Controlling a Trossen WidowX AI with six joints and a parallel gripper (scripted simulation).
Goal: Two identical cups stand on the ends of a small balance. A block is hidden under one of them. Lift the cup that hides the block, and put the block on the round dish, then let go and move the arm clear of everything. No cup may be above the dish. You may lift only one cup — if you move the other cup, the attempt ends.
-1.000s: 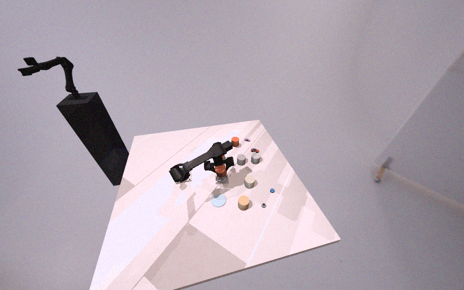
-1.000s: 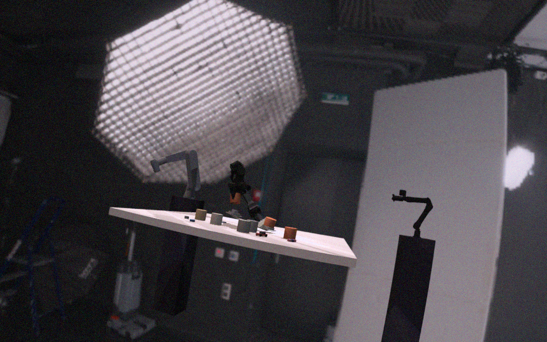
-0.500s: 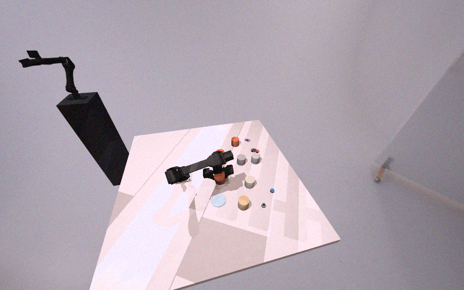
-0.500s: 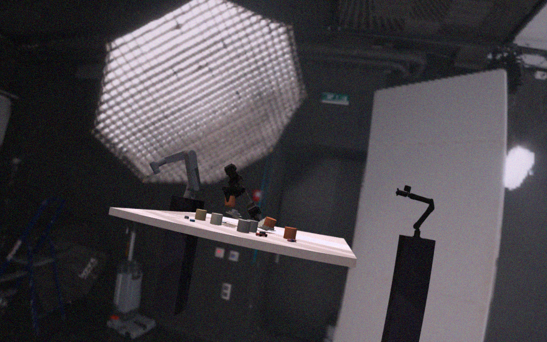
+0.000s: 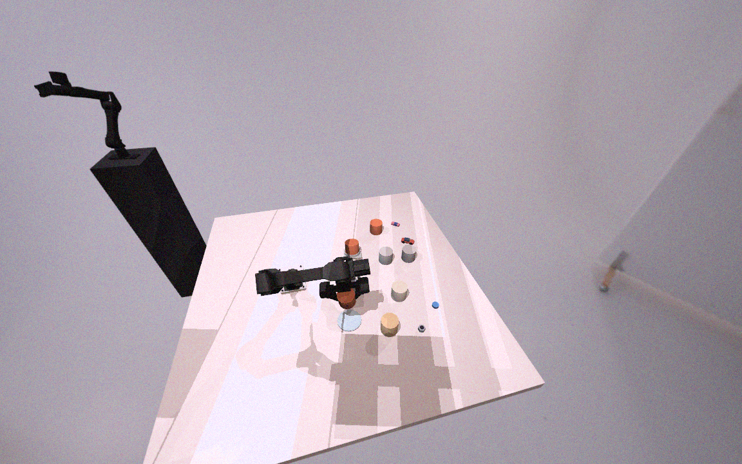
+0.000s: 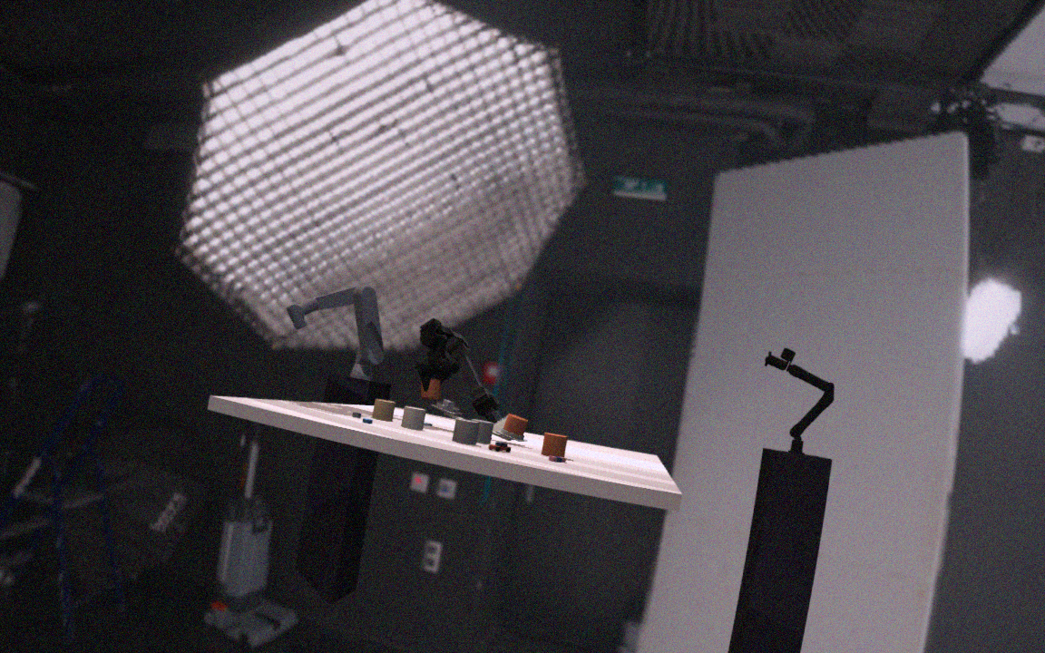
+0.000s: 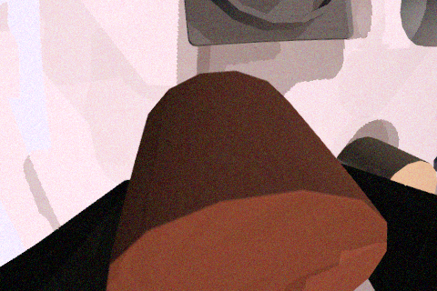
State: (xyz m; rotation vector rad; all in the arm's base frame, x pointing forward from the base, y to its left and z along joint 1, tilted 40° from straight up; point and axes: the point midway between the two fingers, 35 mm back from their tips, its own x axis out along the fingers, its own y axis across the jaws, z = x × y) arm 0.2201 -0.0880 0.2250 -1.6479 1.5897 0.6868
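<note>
The pale blue round dish is 20 mm to the right of my gripper tip and 110 mm below it. Round my gripper tip: balance beam 60 mm ahead, 220 mm to the left, 80 mm below; beige cylinder 250 mm ahead, 70 mm to the left, 80 mm below; dark nut 280 mm ahead, 130 mm to the right, 110 mm below.
</note>
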